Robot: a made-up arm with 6 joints. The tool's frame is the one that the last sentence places.
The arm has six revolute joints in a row. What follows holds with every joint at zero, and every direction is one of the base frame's. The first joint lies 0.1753 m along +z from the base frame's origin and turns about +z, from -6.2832 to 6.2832 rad. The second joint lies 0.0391 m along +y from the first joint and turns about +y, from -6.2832 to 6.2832 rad. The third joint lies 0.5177 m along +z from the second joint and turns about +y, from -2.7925 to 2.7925 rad. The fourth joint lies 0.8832 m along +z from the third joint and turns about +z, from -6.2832 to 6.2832 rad. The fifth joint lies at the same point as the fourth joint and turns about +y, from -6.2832 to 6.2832 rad. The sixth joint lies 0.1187 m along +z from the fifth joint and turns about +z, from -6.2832 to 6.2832 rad. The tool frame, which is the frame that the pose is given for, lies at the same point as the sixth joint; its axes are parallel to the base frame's.
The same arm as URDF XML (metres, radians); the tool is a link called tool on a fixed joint. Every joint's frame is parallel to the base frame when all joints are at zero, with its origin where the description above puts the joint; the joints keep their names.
<robot name="arm">
  <joint name="tool_fixed" type="fixed">
    <parent link="link6"/>
    <child link="tool"/>
    <origin xyz="0 0 0" rpy="0 0 0"/>
  </joint>
  <joint name="joint 6" type="revolute">
    <parent link="link5"/>
    <child link="link6"/>
    <origin xyz="0 0 0.1187" rpy="0 0 0"/>
    <axis xyz="0 0 1"/>
    <limit lower="-6.2832" upper="6.2832"/>
  </joint>
  <joint name="joint 5" type="revolute">
    <parent link="link4"/>
    <child link="link5"/>
    <origin xyz="0 0 0" rpy="0 0 0"/>
    <axis xyz="0 1 0"/>
    <limit lower="-6.2832" upper="6.2832"/>
  </joint>
  <joint name="joint 4" type="revolute">
    <parent link="link3"/>
    <child link="link4"/>
    <origin xyz="0 0 0.8832" rpy="0 0 0"/>
    <axis xyz="0 0 1"/>
    <limit lower="-6.2832" upper="6.2832"/>
  </joint>
  <joint name="joint 3" type="revolute">
    <parent link="link2"/>
    <child link="link3"/>
    <origin xyz="0 0 0.5177" rpy="0 0 0"/>
    <axis xyz="0 1 0"/>
    <limit lower="-2.7925" upper="2.7925"/>
  </joint>
  <joint name="joint 2" type="revolute">
    <parent link="link1"/>
    <child link="link2"/>
    <origin xyz="0 0.0391 0" rpy="0 0 0"/>
    <axis xyz="0 1 0"/>
    <limit lower="-6.2832" upper="6.2832"/>
  </joint>
  <joint name="joint 1" type="revolute">
    <parent link="base_link"/>
    <child link="link1"/>
    <origin xyz="0 0 0.1753" rpy="0 0 0"/>
    <axis xyz="0 0 1"/>
    <limit lower="-6.2832" upper="6.2832"/>
  </joint>
  <link name="base_link"/>
  <link name="link1"/>
  <link name="link2"/>
  <link name="link3"/>
  <link name="link4"/>
  <link name="link5"/>
  <link name="link6"/>
  <link name="tool"/>
</robot>

